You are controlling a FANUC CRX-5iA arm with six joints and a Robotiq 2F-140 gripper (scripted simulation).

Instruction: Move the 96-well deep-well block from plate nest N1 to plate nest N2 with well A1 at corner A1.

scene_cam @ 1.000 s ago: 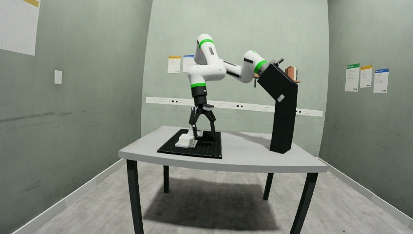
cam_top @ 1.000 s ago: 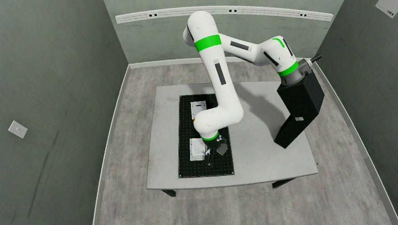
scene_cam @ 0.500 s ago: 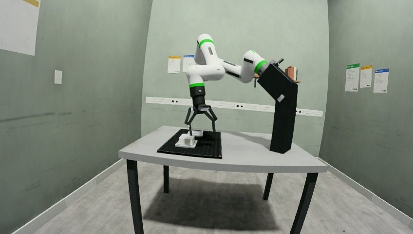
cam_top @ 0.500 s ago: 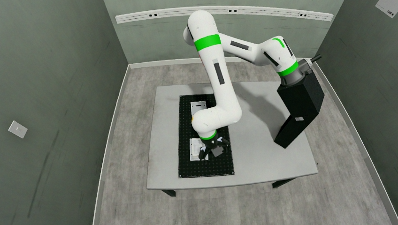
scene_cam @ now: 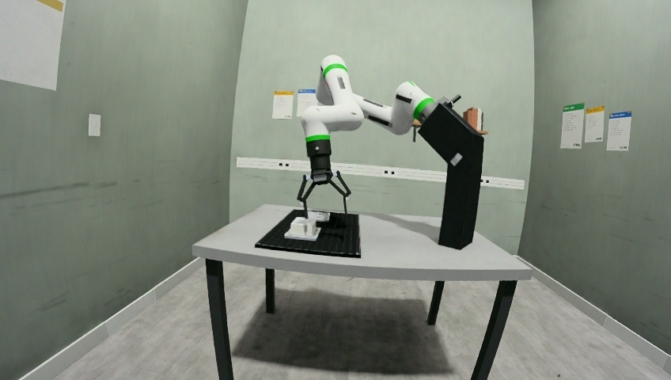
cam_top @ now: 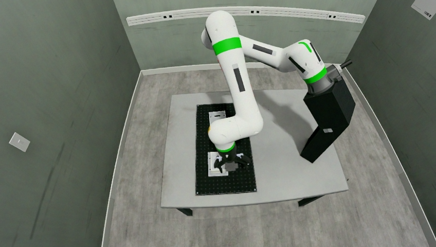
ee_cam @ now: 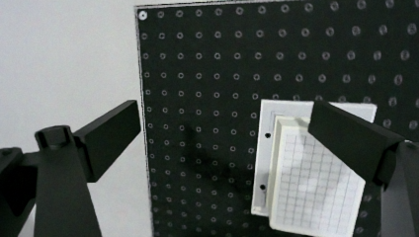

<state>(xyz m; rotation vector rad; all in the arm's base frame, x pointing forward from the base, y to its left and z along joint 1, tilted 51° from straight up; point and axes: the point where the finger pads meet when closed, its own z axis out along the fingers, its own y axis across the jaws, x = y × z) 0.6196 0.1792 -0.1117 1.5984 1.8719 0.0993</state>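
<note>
The white 96-well deep-well block is 9 cm ahead of my hand, 8 cm to the right of it and 7 cm below it. Also, from my hand: plate nest N2: 6 cm ahead, 41 cm to the right, 10 cm below; then plate nest N1: 9 cm ahead, 8 cm to the right, 10 cm below.
</note>
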